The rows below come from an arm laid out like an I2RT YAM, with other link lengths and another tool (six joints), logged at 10 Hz.
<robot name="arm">
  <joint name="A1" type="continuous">
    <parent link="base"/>
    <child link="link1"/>
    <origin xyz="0 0 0.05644" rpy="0 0 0"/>
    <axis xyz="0 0 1"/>
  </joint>
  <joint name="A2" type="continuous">
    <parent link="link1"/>
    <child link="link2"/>
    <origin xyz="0.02 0.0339 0.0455" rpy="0 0 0"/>
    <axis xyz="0 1 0"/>
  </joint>
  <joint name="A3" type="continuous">
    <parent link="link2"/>
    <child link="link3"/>
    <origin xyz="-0.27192 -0.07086 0" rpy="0 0 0"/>
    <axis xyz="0 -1 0"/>
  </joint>
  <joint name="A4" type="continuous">
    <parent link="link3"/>
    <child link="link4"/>
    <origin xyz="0.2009 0.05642 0.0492" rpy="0 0 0"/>
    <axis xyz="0 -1 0"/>
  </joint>
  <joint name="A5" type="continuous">
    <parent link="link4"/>
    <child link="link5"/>
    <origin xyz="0.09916 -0.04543 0.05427" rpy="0 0 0"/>
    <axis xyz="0 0 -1"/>
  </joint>
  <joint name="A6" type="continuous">
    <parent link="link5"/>
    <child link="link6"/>
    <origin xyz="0.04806 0 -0.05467" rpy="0 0 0"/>
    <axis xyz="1 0 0"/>
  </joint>
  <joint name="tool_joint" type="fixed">
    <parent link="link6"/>
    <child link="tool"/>
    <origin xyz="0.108 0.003 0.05" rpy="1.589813 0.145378 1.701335"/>
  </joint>
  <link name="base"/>
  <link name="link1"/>
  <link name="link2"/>
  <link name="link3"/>
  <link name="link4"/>
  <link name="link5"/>
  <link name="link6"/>
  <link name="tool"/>
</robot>
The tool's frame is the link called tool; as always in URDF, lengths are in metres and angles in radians. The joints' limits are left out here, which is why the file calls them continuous.
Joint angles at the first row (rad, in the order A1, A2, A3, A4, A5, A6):
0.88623, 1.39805, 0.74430, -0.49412, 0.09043, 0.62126
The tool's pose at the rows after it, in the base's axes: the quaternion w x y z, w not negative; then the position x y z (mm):
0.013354 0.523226 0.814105 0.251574 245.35 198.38 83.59
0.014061 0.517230 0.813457 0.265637 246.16 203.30 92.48
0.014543 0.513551 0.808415 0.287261 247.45 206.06 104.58
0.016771 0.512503 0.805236 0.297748 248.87 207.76 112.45
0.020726 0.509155 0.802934 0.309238 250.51 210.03 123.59
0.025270 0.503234 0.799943 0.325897 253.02 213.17 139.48
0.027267 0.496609 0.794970 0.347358 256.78 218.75 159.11
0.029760 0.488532 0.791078 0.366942 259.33 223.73 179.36
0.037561 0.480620 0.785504 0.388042 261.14 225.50 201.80
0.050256 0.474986 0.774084 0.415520 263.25 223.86 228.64
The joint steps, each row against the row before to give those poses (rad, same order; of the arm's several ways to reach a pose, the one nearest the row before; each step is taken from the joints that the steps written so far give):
0.00489, -0.01704, 0.01744, -0.00728, -0.00230, -0.00306
0.00769, -0.01614, 0.01133, 0.00191, 0.00006, -0.00163
0.00095, -0.03229, 0.00390, 0.00856, -0.00307, 0.00151
0.00203, -0.01383, 0.01181, -0.00365, 0.00370, 0.00314
0.00324, -0.01622, 0.02296, -0.01419, 0.00637, -0.00143
0.00103, -0.02062, 0.03287, -0.01684, 0.00433, -0.00691
-0.00026, -0.01462, 0.04581, -0.01406, -0.00222, -0.00539
0.00174, -0.01364, 0.05002, -0.02054, -0.00102, -0.00764
0.00204, -0.02279, 0.04733, -0.02201, 0.00921, -0.00891
-0.00010, -0.03288, 0.04567, -0.01522, 0.01866, -0.00460

